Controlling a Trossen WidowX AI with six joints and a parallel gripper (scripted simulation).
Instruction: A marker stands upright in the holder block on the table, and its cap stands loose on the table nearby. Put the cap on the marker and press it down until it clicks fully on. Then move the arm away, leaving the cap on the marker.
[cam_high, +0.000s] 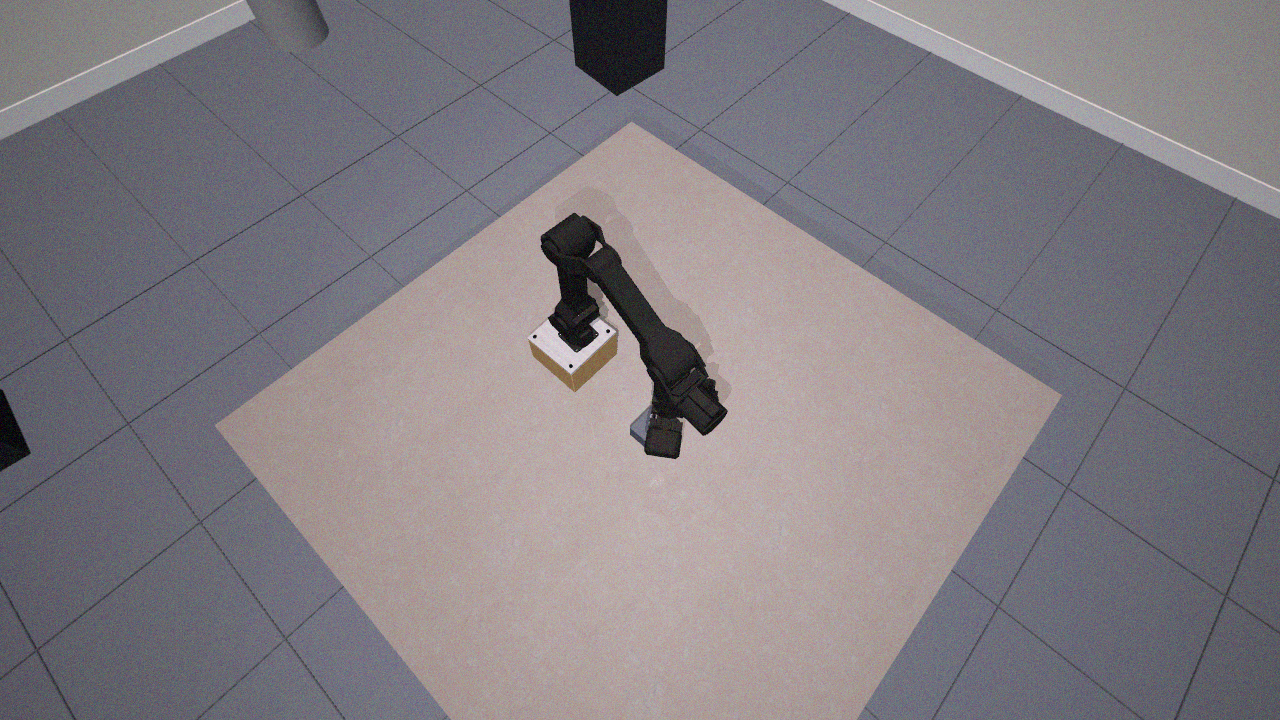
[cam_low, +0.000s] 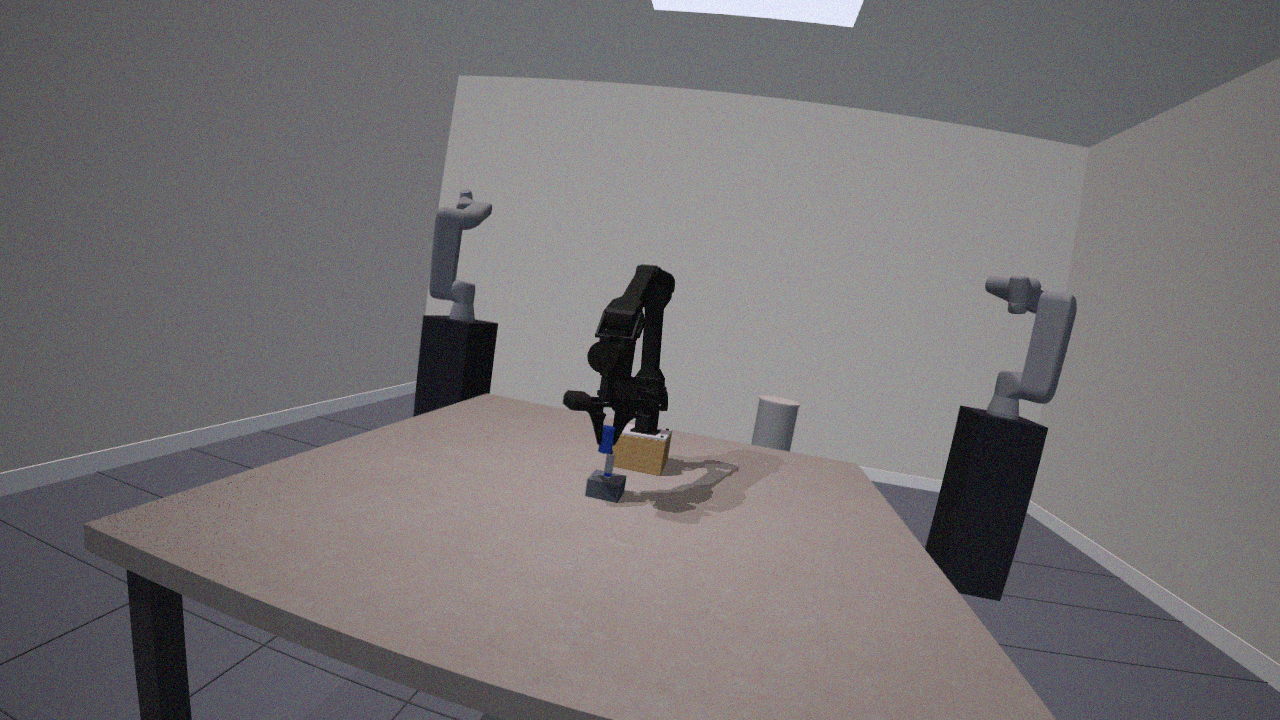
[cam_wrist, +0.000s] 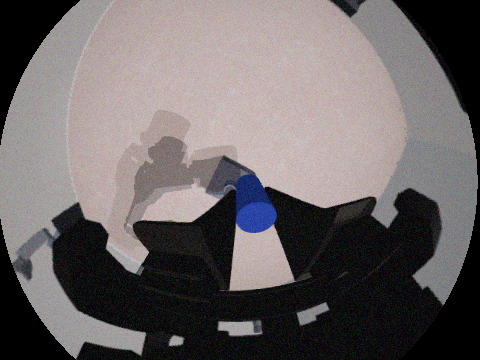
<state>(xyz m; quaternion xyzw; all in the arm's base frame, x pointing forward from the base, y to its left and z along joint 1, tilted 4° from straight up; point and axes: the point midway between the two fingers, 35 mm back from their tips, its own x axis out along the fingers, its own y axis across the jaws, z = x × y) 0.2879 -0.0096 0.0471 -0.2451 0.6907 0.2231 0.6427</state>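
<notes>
Right now the holder block is 10 cm below my gripper tip and 4 cm behind it. The rest, counted from my gripper tip: blue cap: 1 cm above.
</notes>
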